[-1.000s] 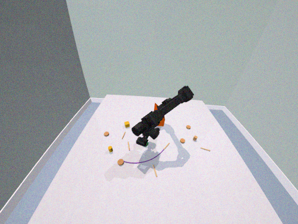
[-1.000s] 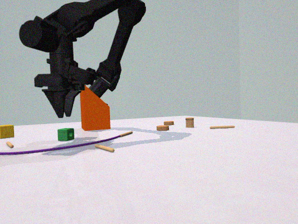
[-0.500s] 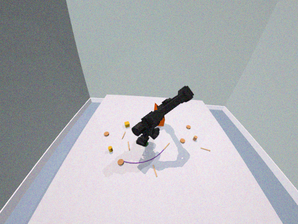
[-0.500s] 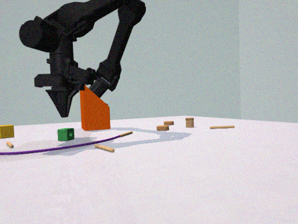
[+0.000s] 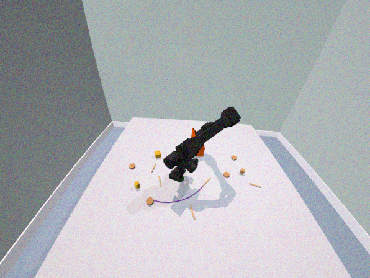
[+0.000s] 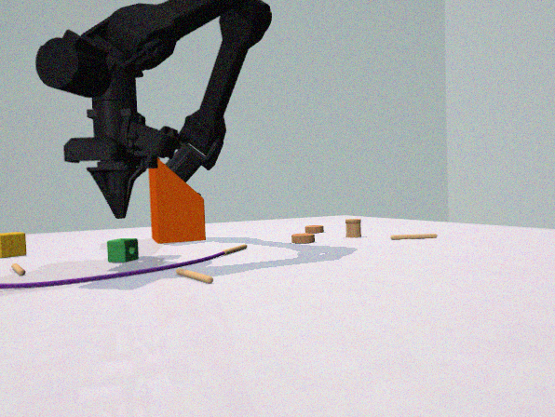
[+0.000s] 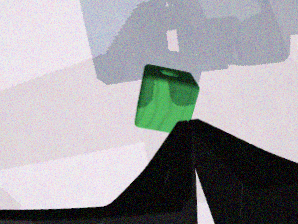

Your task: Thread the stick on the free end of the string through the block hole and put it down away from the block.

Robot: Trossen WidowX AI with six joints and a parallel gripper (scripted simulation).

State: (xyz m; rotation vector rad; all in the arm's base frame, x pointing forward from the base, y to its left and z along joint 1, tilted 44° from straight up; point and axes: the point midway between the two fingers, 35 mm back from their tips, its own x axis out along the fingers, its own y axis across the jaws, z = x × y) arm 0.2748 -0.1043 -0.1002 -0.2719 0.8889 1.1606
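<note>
Right now the green block is 40 mm below my gripper tip and 10 mm behind it. The rest, counted from my gripper tip: thin wooden stick: 150 mm to the left, 60 mm below, 30 mm ahead; loose stick: 210 mm ahead, 60 mm below, 40 mm to the left; round wooden button: 170 mm to the right, 120 mm ahead, 50 mm below.
</note>
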